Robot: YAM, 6 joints.
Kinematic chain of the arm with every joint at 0, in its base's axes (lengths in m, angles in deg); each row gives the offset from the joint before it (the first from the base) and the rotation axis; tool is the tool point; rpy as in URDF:
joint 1: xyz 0 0 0.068 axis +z
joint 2: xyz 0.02 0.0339 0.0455 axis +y
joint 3: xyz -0.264 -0.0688 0 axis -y
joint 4: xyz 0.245 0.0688 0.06 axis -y
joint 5: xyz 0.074 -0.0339 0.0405 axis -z
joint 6: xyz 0.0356 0 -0.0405 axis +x
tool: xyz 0 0 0 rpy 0 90 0
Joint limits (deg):
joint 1: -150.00..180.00
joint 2: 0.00..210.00
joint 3: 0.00..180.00
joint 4: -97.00..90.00
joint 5: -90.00..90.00
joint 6: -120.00..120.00
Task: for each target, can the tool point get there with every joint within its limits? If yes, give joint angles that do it. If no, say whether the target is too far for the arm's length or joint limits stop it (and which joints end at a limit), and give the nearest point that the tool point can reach.
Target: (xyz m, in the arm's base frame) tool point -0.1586 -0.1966 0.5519
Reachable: yes | joints 53.84 24.20 91.50 63.83 -19.84 60.76
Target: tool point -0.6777 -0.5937 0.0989
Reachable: no: too far | nearest point -0.4857 -0.4255 0.1031 | short by 0.255 m
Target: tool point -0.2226 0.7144 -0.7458
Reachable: no: too far | nearest point -0.1349 0.4330 -0.3167 | short by 0.521 m
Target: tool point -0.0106 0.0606 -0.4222
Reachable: no: joint limits stop it (at a limit: joint 2) | nearest point -0.0166 0.0950 -0.3468 | short by 0.083 m
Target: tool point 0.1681 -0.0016 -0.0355
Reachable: yes | joints -3.65 131.90 33.77 -21.27 -14.82 95.88
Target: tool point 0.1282 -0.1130 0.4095
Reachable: yes | joints -31.42 46.76 52.98 4.54 56.31 91.21
